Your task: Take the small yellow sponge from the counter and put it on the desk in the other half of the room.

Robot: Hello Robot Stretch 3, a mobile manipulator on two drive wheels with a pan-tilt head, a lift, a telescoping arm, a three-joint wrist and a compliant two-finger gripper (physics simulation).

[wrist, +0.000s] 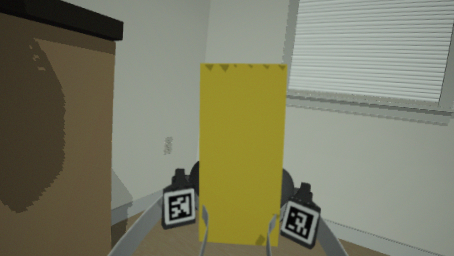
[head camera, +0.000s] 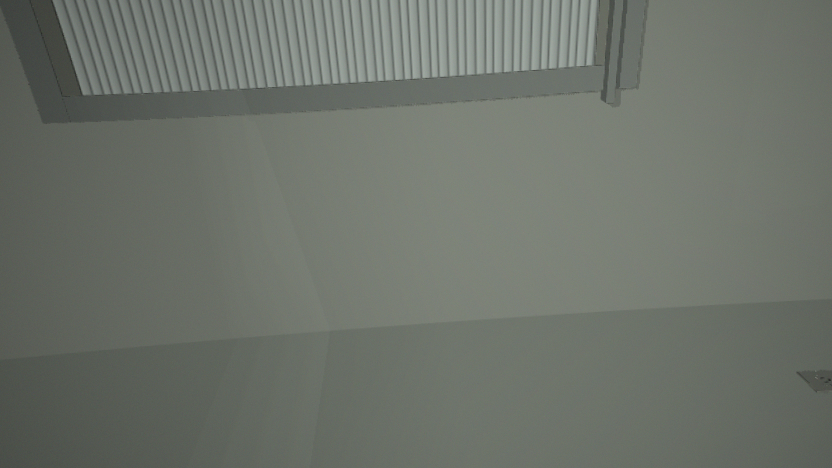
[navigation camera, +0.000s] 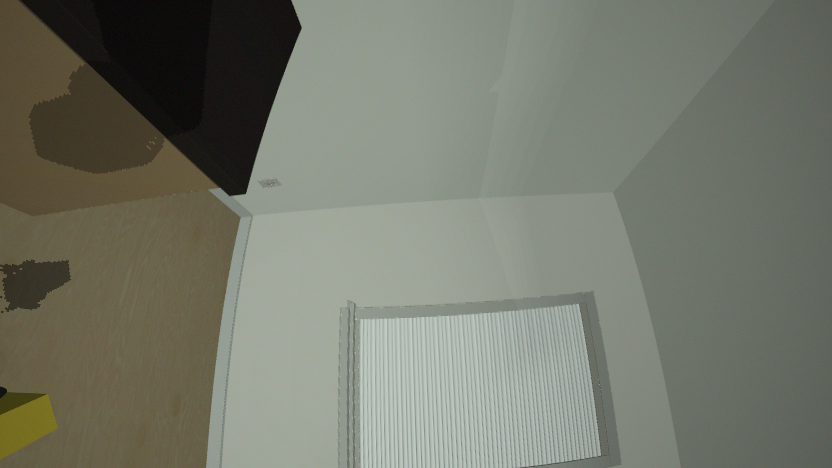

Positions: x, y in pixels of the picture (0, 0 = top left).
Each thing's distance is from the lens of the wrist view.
my gripper [wrist: 241, 180]: 0.19 m
yellow sponge [wrist: 242, 106]: 0.12 m
counter cabinet [wrist: 64, 64]: 0.52 m
window with blinds [wrist: 388, 65]: 1.46 m
The marked spots on the counter cabinet and the window with blinds are 1.38 m apart.
